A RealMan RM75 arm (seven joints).
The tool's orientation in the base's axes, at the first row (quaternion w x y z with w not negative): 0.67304, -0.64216, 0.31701, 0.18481
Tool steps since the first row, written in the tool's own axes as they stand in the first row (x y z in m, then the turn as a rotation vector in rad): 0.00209, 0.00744, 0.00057, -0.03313, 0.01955, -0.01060; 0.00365, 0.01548, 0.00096, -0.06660, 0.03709, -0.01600; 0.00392, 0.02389, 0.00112, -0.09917, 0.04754, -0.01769; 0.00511, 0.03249, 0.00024, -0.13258, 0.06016, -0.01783; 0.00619, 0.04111, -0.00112, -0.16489, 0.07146, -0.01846; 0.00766, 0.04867, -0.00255, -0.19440, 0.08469, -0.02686
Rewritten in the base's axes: -0.00324, 0.00102, -0.00696, -0.03904, -0.00307, 0.00767; -0.00730, 0.00202, -0.01402, -0.07602, -0.00119, 0.01692; -0.01259, 0.00303, -0.02048, -0.10700, 0.00343, 0.03079; -0.01753, 0.00290, -0.02768, -0.13971, 0.00993, 0.04355; -0.02265, 0.00232, -0.03480, -0.17085, 0.01564, 0.05658; -0.02681, 0.00149, -0.04139, -0.20268, 0.01348, 0.06650
